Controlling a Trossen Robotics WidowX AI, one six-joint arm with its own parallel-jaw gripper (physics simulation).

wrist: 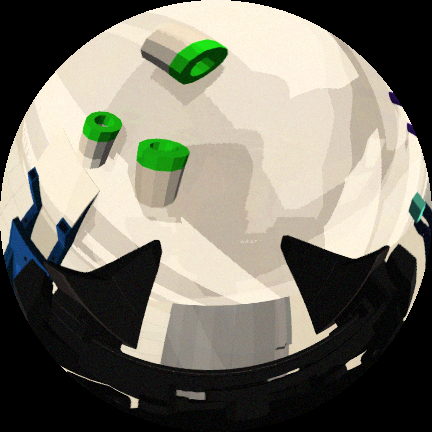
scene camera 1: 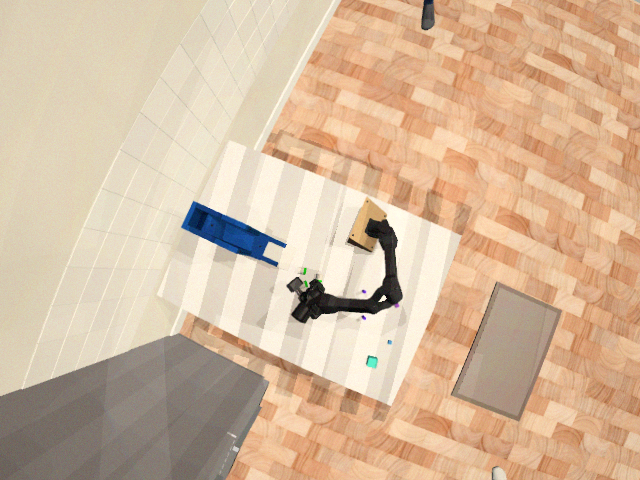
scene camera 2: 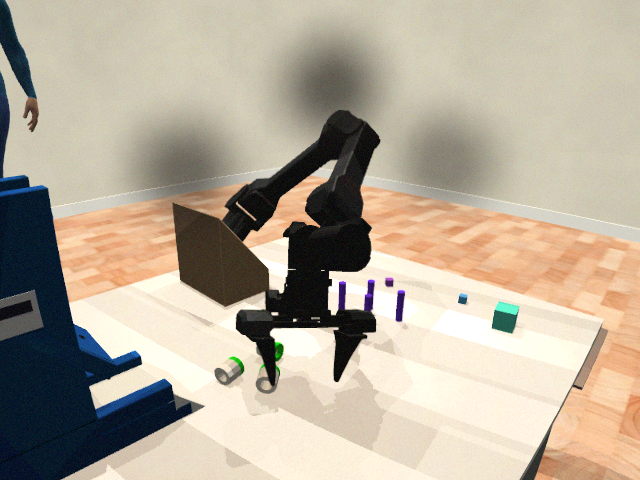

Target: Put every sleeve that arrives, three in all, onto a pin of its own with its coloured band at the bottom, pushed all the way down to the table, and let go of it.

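Note:
Three pale grey sleeves with green bands lie on their sides on the table. One sleeve (scene camera 1: 305,271) (scene camera 2: 229,369) (wrist: 102,135) is nearest the blue chute. A second sleeve (scene camera 1: 306,283) (scene camera 2: 267,378) (wrist: 161,172) lies beside it. The third sleeve (scene camera 1: 319,281) (scene camera 2: 278,351) (wrist: 170,47) lies farther back in scene view 2, partly hidden by a finger. My gripper (scene camera 2: 305,382) (wrist: 222,244) is open and empty above the table, beside the sleeves; its tips are hidden in scene view 1. Several upright purple pins stand bare behind it, one pin (scene camera 2: 400,305) rightmost, another pin (scene camera 2: 342,295) leftmost.
A blue chute (scene camera 1: 237,237) (scene camera 2: 31,361) (wrist: 22,250) stands on the sleeves' side. A wooden wedge box (scene camera 1: 364,227) (scene camera 2: 222,258) stands by the arm's base. A teal cube (scene camera 1: 372,361) (scene camera 2: 505,317) (wrist: 417,207), a blue cube (scene camera 1: 389,342) (scene camera 2: 462,298) and a purple cube (scene camera 1: 396,305) (scene camera 2: 389,282) lie beyond.

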